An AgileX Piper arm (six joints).
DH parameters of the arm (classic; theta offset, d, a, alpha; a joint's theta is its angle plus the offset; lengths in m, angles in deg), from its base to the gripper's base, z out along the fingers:
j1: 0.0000 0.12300 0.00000 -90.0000
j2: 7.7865 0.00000 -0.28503 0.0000
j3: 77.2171 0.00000 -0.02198 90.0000
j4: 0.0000 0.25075 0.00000 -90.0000
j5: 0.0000 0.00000 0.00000 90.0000
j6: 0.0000 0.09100 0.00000 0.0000
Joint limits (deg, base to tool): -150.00..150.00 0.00..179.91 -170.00..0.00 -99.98..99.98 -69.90..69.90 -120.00..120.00
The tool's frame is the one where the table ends.
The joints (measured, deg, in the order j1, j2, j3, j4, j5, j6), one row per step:
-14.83, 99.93, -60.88, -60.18, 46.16, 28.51
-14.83, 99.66, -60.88, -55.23, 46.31, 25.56
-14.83, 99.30, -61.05, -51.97, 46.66, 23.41
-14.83, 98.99, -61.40, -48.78, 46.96, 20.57
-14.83, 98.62, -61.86, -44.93, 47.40, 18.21
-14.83, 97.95, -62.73, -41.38, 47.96, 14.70
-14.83, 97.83, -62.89, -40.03, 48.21, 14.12
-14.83, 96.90, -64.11, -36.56, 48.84, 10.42
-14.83, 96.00, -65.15, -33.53, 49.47, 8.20
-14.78, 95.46, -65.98, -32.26, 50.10, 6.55
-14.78, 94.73, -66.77, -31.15, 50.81, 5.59
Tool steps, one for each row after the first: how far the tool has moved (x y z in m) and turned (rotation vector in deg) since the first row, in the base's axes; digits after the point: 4 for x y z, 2 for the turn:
-0.0024, 0.0036, -0.0024, 3.29, 0.80, -0.78
-0.0040, 0.0060, -0.0020, 5.31, 1.23, -1.23
-0.0047, 0.0084, -0.0010, 7.17, 1.93, -1.00
-0.0053, 0.0114, 0.0004, 9.65, 2.03, -1.43
-0.0052, 0.0141, 0.0057, 11.53, 2.27, -0.73
-0.0054, 0.0152, 0.0061, 12.47, 2.19, -1.05
-0.0046, 0.0179, 0.0147, 14.16, 1.94, 0.10
-0.0044, 0.0205, 0.0226, 15.84, 1.04, 0.43
-0.0040, 0.0217, 0.0286, 16.27, 0.85, 1.08
-0.0044, 0.0226, 0.0357, 16.67, 0.21, 1.21

